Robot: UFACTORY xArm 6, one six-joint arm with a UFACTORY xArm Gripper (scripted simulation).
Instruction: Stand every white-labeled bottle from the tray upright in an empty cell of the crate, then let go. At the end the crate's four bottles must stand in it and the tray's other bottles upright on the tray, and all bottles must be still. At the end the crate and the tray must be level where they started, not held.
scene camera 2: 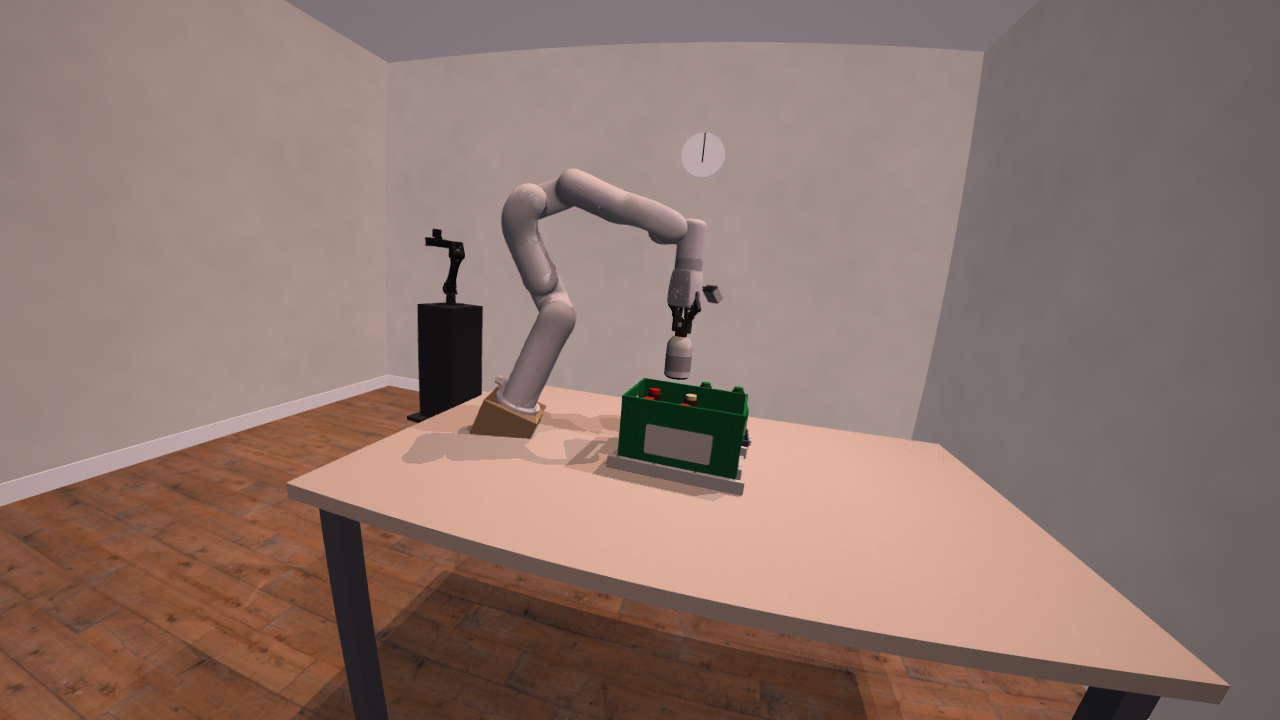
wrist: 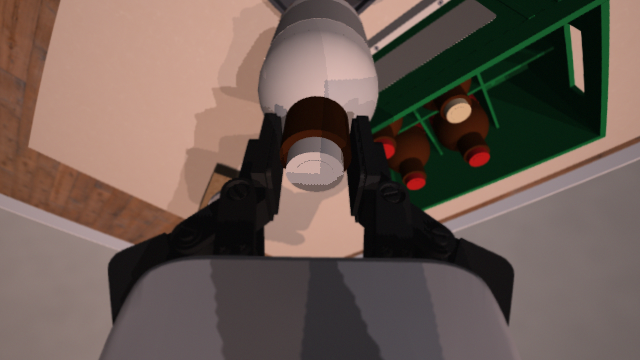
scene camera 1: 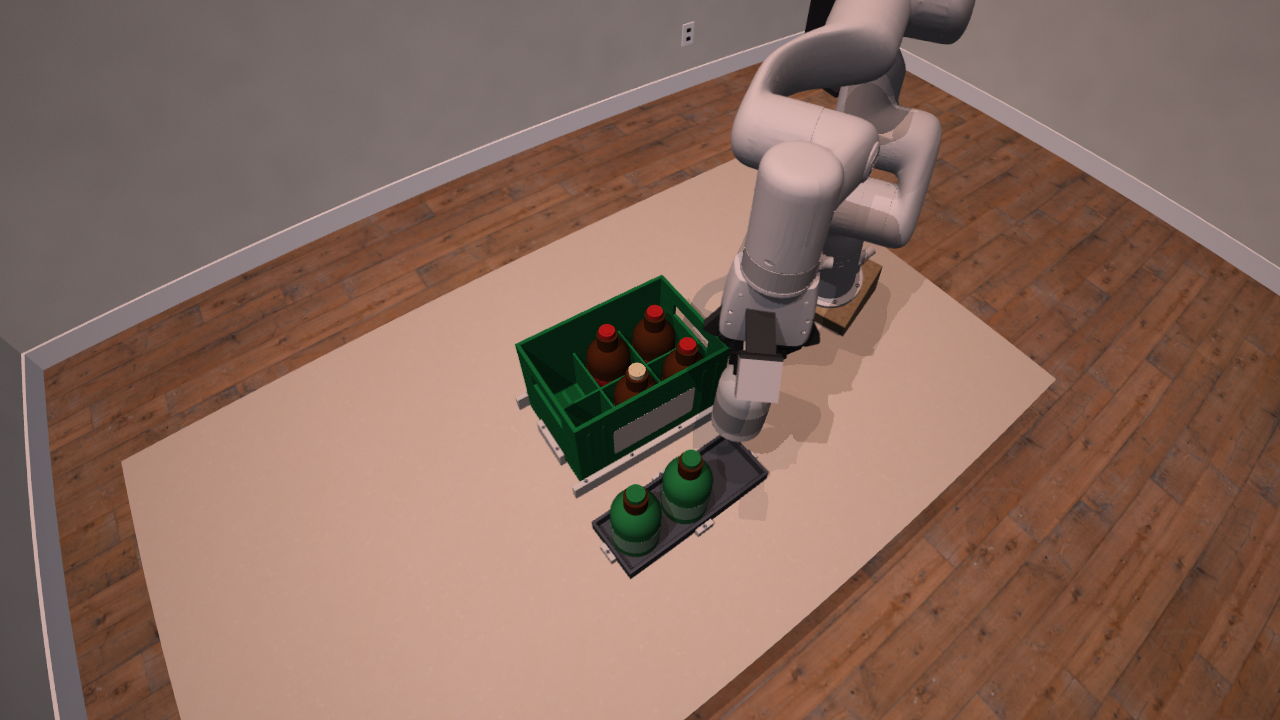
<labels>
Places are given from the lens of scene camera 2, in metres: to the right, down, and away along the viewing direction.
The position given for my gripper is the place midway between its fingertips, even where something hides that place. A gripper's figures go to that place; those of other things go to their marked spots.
my gripper (scene camera 2: 681, 332): 0.12, -0.08, 1.14
white-labeled bottle (scene camera 2: 679, 348): 0.11, -0.03, 1.11
</labels>
